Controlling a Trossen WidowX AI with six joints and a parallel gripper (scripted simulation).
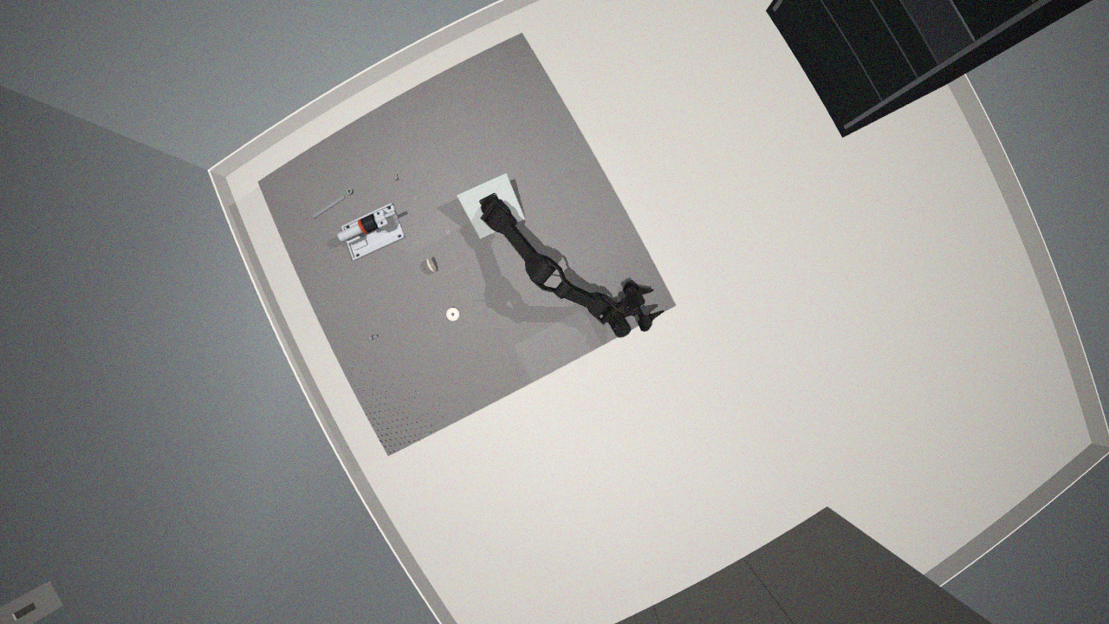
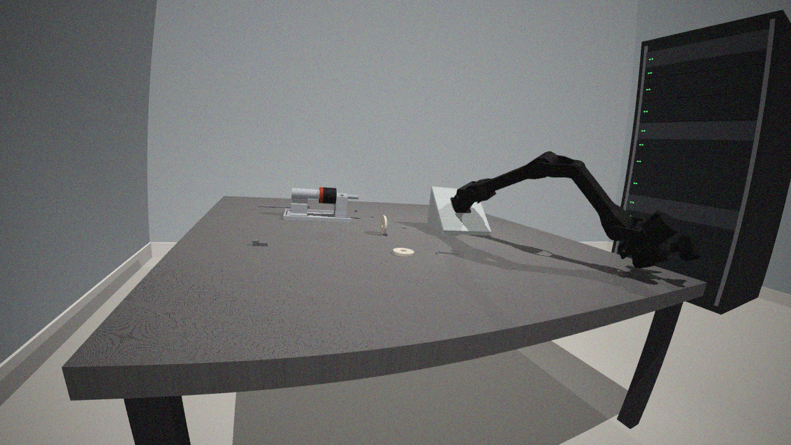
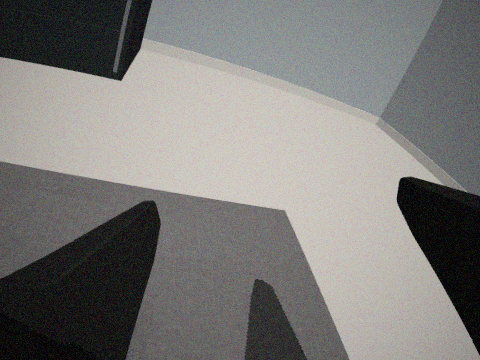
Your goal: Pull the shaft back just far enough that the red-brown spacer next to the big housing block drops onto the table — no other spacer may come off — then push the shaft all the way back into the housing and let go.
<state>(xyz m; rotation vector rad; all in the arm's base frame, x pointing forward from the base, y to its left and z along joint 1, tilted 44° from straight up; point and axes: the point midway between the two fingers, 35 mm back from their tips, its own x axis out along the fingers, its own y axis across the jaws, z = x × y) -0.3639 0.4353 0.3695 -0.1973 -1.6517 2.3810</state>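
Right now the pale shaft is 83 cm ahead of my gripper tip, 73 cm to the right of it and 2 cm above it. The rest, counted from my gripper tip: small grey part 105 cm ahead, 35 cm to the right, 6 cm below; then red-brown spacer 87 cm ahead, 73 cm to the right, 2 cm above; then cream disc 71 cm ahead, 49 cm to the right, 3 cm below.
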